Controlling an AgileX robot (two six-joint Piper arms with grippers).
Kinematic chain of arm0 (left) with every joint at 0, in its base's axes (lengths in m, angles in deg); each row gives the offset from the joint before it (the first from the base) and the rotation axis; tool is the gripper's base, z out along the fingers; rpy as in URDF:
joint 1: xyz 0 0 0.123 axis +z
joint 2: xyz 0 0 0 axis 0.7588 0.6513 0
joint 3: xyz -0.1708 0.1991 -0.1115 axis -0.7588 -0.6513 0
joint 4: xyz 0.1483 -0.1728 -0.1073 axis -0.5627 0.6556 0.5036
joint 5: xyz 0 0 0 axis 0.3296 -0.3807 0.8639
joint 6: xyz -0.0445 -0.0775 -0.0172 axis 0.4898 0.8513 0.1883
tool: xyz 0 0 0 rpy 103.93 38.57 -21.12
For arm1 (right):
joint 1: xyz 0 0 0.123 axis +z
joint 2: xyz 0 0 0 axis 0.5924 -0.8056 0
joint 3: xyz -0.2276 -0.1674 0.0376 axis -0.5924 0.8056 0
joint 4: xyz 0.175 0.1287 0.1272 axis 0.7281 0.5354 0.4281
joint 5: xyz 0 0 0 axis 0.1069 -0.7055 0.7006
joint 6: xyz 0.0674 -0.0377 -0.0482 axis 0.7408 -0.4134 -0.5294
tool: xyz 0 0 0 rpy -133.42 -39.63 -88.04
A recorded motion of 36 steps. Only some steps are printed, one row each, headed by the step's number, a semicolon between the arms.
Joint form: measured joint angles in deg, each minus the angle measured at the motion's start. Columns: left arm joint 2, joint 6, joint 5, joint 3, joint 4, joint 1; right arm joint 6, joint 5, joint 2, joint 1, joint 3, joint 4.
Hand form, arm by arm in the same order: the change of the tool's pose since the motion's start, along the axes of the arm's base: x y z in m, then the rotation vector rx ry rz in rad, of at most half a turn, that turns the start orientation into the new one. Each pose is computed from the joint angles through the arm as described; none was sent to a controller.
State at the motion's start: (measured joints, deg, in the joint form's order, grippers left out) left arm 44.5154 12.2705 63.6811 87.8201 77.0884 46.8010; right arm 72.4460 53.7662 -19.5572 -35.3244 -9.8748 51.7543
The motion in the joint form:
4: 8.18 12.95 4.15 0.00 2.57 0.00; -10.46 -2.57 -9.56 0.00 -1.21 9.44
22: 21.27 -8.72 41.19 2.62 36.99 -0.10; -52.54 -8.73 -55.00 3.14 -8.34 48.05
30: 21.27 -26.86 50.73 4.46 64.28 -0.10; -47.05 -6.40 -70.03 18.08 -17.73 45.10
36: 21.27 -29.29 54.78 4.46 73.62 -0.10; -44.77 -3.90 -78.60 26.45 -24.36 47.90
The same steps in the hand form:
4: 0.0300 0.0001 -0.0172 -0.2591 0.2261 -0.0360; 0.0291 0.0088 -0.0102 -0.0133 0.1803 0.1015
22: 0.0477 -0.0234 -0.0751 -0.4234 1.0551 -0.1516; 0.1542 0.0583 -0.0915 0.1109 0.7087 0.5776
30: 0.0386 -0.0523 -0.0553 -0.5223 1.0708 -0.5164; 0.1867 0.1288 -0.1179 0.0361 0.8424 0.7409
36: 0.0338 -0.0618 -0.0481 -0.6155 1.0787 -0.6494; 0.1998 0.1822 -0.1330 0.0451 0.8697 0.8072

